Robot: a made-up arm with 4 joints.
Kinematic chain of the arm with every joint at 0, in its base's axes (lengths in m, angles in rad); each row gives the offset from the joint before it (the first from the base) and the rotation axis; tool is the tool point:
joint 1: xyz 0 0 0.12 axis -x
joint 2: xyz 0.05 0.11 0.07 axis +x
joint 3: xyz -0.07 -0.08 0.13 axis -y
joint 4: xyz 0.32 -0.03 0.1 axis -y
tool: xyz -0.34 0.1 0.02
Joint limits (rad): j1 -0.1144..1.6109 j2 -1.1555..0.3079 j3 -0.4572..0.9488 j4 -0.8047..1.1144
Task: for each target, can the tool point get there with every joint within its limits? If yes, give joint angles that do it. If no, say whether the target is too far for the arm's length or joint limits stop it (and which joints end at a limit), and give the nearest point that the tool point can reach.
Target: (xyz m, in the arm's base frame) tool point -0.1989 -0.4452 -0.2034
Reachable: no: joint limits stop it (at a limit: joint 1, joint 2, joint 3, joint 4) | nearest point 0.0299 -0.0465 -0.0131 | short by 0.498 m
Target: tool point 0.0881 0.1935 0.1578
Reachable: yes | joints 0.5706 -0.5905 0.6451 0.7247
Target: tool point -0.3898 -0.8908 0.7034
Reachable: no: too far | nearest point -0.1875 -0.0973 0.6198 | short by 0.823 m
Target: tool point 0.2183 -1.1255 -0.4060
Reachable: no: too far | nearest point 0.0299 -0.0465 -0.0131 | short by 1.164 m
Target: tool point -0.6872 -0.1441 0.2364
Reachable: no: joint limits stop it (at a limit: joint 1, joint 2, joint 3) | nearest point -0.2300 -0.0387 0.4892 | short by 0.533 m
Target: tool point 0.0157 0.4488 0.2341
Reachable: yes | joints 1.0938 -0.0122 -0.0792 -0.4072
